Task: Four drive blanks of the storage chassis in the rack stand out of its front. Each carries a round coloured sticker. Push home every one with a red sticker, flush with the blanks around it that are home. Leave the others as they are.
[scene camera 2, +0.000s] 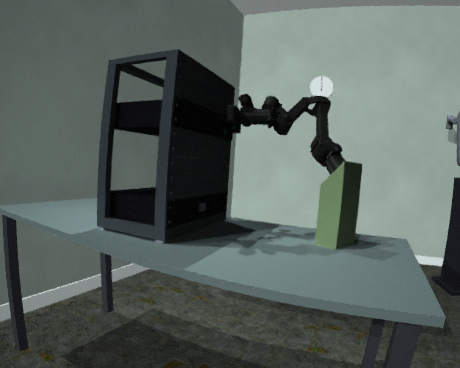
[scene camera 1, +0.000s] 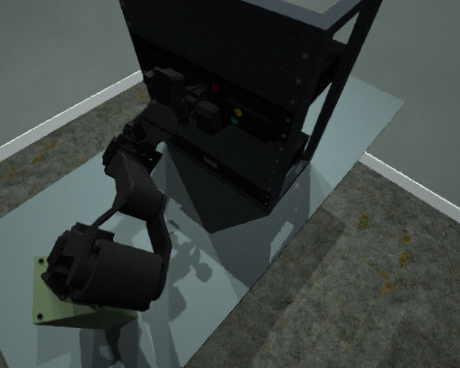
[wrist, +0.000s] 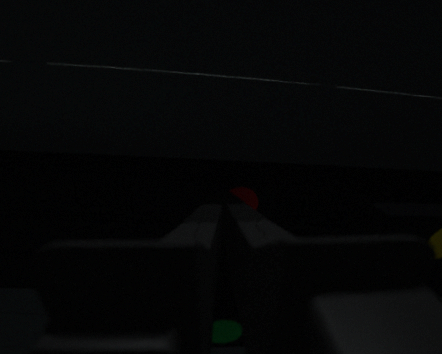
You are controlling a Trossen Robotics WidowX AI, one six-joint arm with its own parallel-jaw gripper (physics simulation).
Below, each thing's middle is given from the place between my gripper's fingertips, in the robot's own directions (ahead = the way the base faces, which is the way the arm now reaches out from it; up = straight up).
Scene:
My gripper is now 16 cm short of the black rack [scene camera 1: 285, 62], 2 cm to the right of it and 13 cm above it.

